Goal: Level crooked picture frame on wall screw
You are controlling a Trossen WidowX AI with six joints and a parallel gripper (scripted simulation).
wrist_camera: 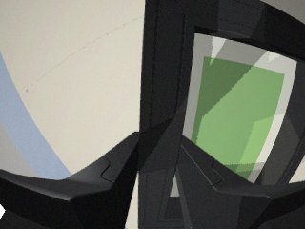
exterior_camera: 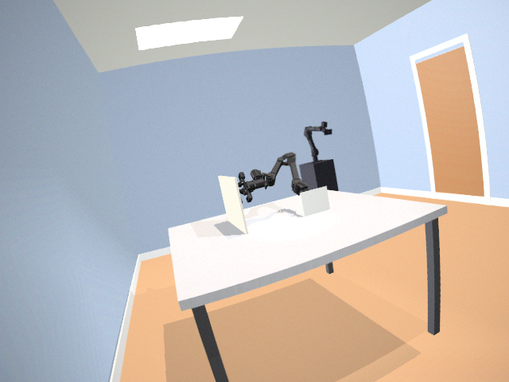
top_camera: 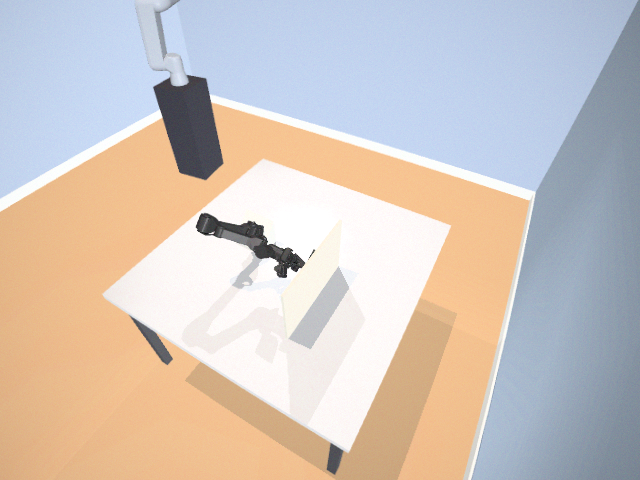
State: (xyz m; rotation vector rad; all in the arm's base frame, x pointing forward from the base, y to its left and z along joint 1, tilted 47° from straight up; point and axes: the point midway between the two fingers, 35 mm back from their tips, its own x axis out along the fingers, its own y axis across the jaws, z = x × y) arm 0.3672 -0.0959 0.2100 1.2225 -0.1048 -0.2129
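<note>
Right now my gripper tip is 5 cm above the picture frame and 2 cm to the right of it. From my gripper tip the other things lie so: cream wall panel: 7 cm below, 1 cm to the left, 1 cm ahead.
</note>
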